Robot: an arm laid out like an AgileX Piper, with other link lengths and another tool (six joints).
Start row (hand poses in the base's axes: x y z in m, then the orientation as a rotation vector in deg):
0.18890 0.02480 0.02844 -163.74 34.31 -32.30
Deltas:
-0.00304 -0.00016 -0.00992 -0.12 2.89 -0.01
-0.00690 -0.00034 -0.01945 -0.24 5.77 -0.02
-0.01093 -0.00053 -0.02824 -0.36 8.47 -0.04
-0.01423 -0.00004 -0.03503 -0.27 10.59 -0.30
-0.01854 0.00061 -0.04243 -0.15 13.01 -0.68
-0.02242 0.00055 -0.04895 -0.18 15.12 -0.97
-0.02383 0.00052 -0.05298 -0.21 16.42 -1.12
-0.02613 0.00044 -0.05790 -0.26 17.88 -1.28
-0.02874 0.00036 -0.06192 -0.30 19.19 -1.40
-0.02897 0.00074 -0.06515 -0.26 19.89 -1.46
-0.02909 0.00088 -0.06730 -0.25 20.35 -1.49
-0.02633 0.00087 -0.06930 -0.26 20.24 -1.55
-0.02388 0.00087 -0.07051 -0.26 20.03 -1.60
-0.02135 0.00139 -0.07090 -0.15 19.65 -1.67
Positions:
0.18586 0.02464 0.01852 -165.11 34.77 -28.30
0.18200 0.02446 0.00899 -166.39 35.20 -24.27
0.17797 0.02427 0.00020 -167.51 35.61 -20.45
0.17467 0.02476 -0.00659 -168.12 36.30 -17.39
0.17036 0.02541 -0.01399 -168.72 37.20 -13.88
0.16648 0.02535 -0.02051 -169.33 37.91 -10.85
0.16507 0.02532 -0.02454 -169.69 38.29 -8.96
0.16277 0.02524 -0.02946 -170.09 38.70 -6.85
0.16016 0.02516 -0.03348 -170.43 39.04 -4.93
0.15993 0.02554 -0.03671 -170.54 39.21 -3.89
0.15981 0.02568 -0.03886 -170.63 39.31 -3.20
0.16257 0.02567 -0.04086 -170.60 39.39 -3.38
0.16502 0.02567 -0.04207 -170.55 39.44 -3.70
0.16755 0.02619 -0.04246 -170.35 39.51 -4.24

